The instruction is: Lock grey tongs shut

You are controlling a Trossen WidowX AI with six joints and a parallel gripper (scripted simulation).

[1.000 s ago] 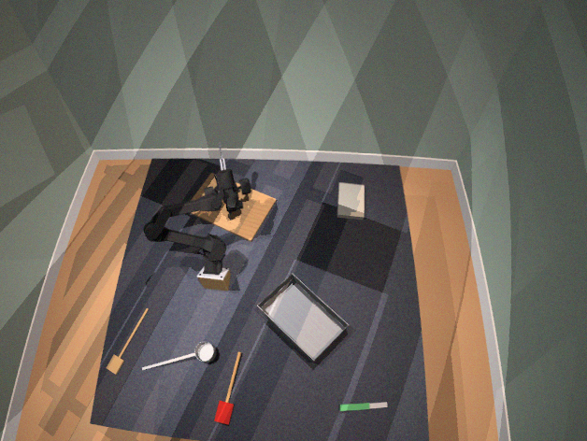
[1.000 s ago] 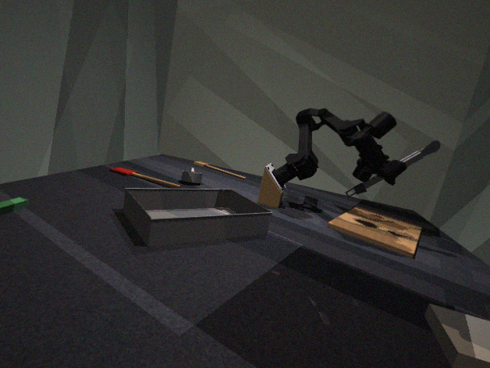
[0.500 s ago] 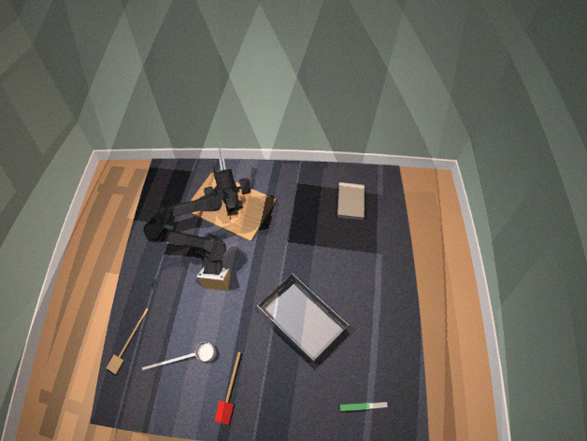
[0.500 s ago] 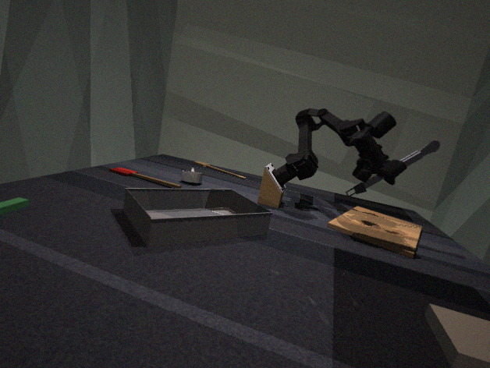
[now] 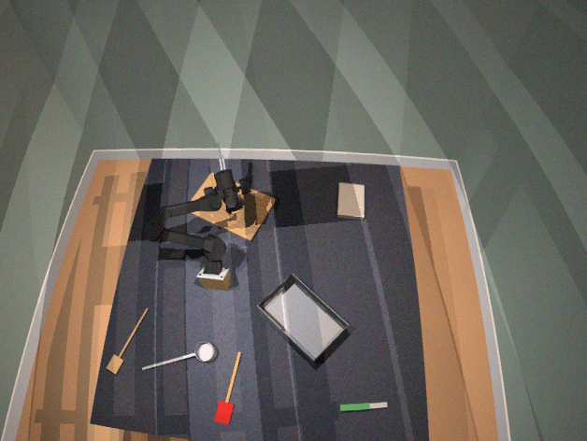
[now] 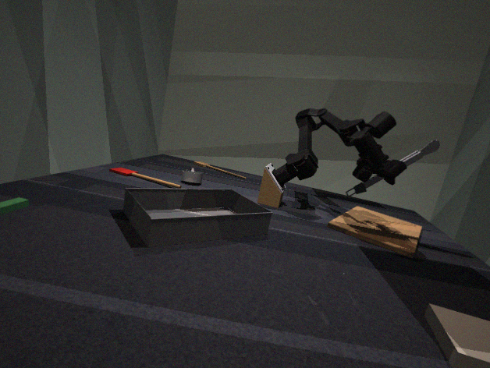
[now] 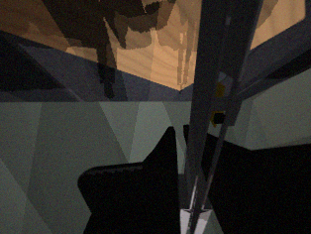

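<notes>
Right now my gripper tip is 150 mm above the wooden board. Round my gripper tip: beige block (560 mm ahead, 50 mm to the left, 140 mm below); then red spatula (90 mm ahead, 830 mm to the right, 150 mm below); then roasting tin (350 mm ahead, 510 mm to the right, 130 mm below).
</notes>
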